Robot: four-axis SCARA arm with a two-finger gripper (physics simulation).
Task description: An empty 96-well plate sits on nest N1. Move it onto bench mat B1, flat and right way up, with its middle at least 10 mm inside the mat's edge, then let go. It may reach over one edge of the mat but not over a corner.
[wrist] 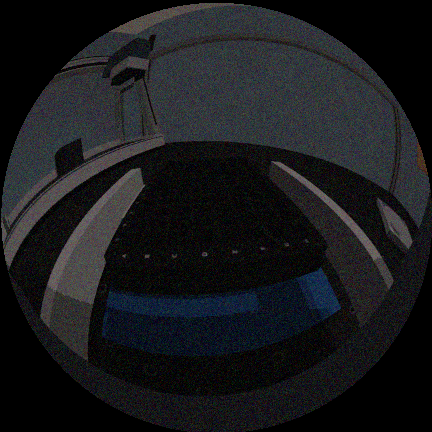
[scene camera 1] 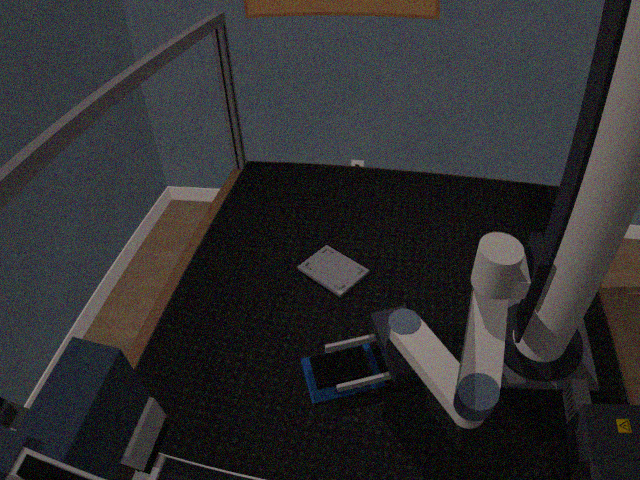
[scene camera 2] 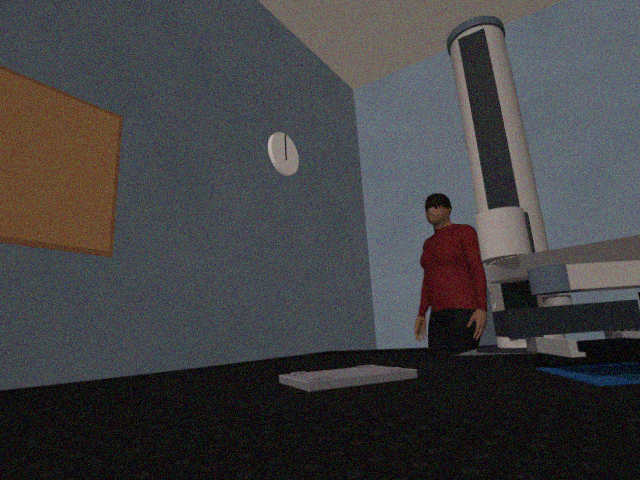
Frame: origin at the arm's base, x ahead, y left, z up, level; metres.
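Where they show: gripper, fingertip midpoint: point(wrist: 205, 172) point(scene camera 1: 331, 368) point(scene camera 2: 625, 344); arm's base at its link origin: point(scene camera 1: 537, 342).
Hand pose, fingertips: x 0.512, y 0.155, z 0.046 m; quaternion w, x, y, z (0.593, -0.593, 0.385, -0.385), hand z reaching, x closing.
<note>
Things, the pixels of their centre, and the offset from my fingertips. "pt": a spot on its surface instead. Level surfaces: height alone.
- black 96-well plate at the middle of its body: point(wrist: 207, 190) point(scene camera 2: 615, 347) point(scene camera 1: 341, 366) 0.021 m back, 0.009 m right, 0.004 m down
- blue bench mat at its surface level: 0.031 m down
- pale grey empty nest at the middle of its body: point(scene camera 2: 345, 375) point(wrist: 398, 226) point(scene camera 1: 333, 269) 0.055 m ahead, 0.337 m right, 0.026 m down
- dark blue box-shaped device at a spot on its surface: point(scene camera 1: 77, 382) pt 0.220 m ahead, 0.370 m left, 0.455 m up
- grey slab at a spot on its surface: point(scene camera 1: 145, 434) pt 0.178 m ahead, 0.364 m left, 0.327 m up
- dark box with a yellow label, surface spot: point(scene camera 1: 623, 425) pt 0.631 m back, 0.144 m left, 0.083 m up
The black 96-well plate point(scene camera 1: 341, 366) point(scene camera 2: 612, 347) point(wrist: 215, 215) is level between the two pale fingers of my gripper point(scene camera 1: 331, 367) point(wrist: 205, 172), which is shut on its long sides. A row of small pale letters shows along its near edge in the wrist view. The blue bench mat point(scene camera 1: 316, 394) point(scene camera 2: 602, 374) point(wrist: 320, 290) lies under the plate, showing around its edges. In scene camera 2 a small dark gap shows between plate and mat. A pale grey empty nest point(scene camera 1: 333, 270) point(scene camera 2: 346, 378) point(wrist: 395, 225) lies behind the mat; its label is not readable.
The arm's column point(scene camera 1: 584, 206) point(scene camera 2: 522, 139) stands at the right. A dark blue box-shaped device point(scene camera 1: 77, 382) is at the front left, beside a grey slab point(scene camera 1: 145, 434). A dark box with a yellow label point(scene camera 1: 623, 425) is at the front right. A person in red point(scene camera 2: 453, 268) stands behind the bench.
</note>
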